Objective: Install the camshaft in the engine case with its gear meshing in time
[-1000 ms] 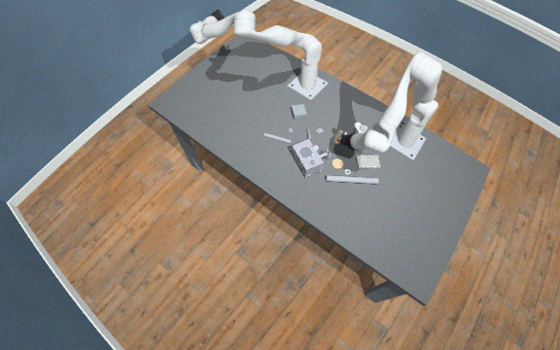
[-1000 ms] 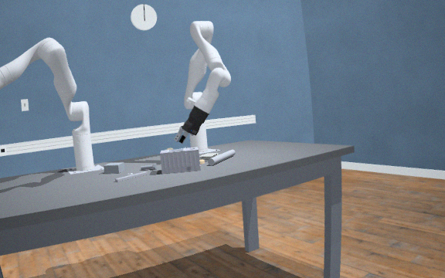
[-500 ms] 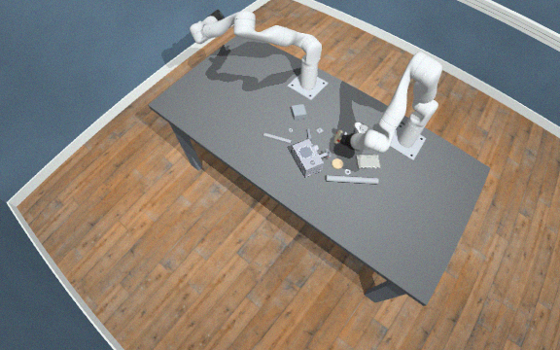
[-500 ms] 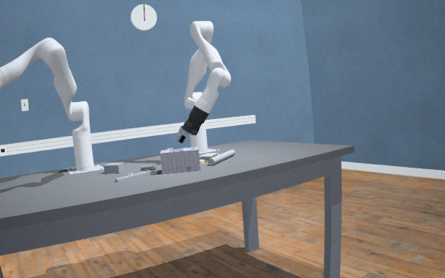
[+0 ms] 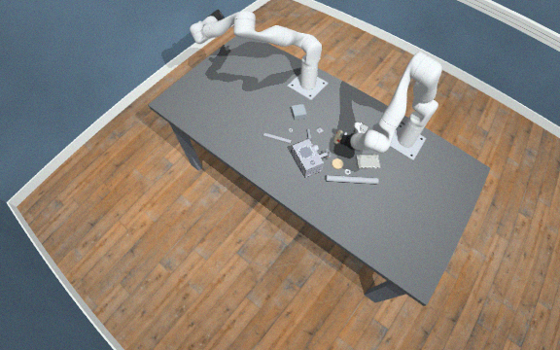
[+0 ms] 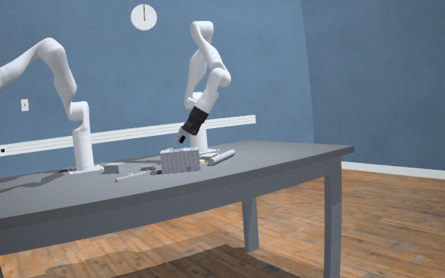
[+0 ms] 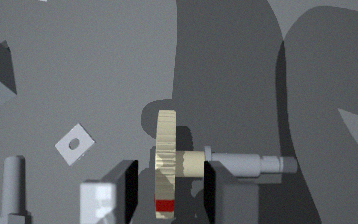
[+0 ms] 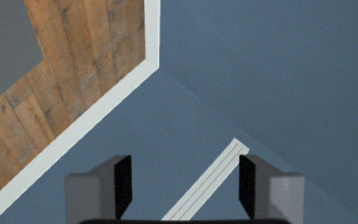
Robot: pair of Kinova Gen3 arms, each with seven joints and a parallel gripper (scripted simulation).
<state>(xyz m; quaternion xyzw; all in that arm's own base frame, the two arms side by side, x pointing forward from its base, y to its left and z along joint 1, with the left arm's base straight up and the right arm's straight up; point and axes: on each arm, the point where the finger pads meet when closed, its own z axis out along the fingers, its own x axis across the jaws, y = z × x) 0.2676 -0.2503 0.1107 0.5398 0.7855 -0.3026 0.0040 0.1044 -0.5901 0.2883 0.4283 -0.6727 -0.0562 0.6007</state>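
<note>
My left gripper is now 100 mm short of the crank gear, 50 mm above it and 30 mm to the left of it. The rest, counted from my left hand: grey block (310 mm to the right, 90 mm below, 50 mm behind); then pale tray (150 mm to the left, 100 mm below, 10 mm behind).
</note>
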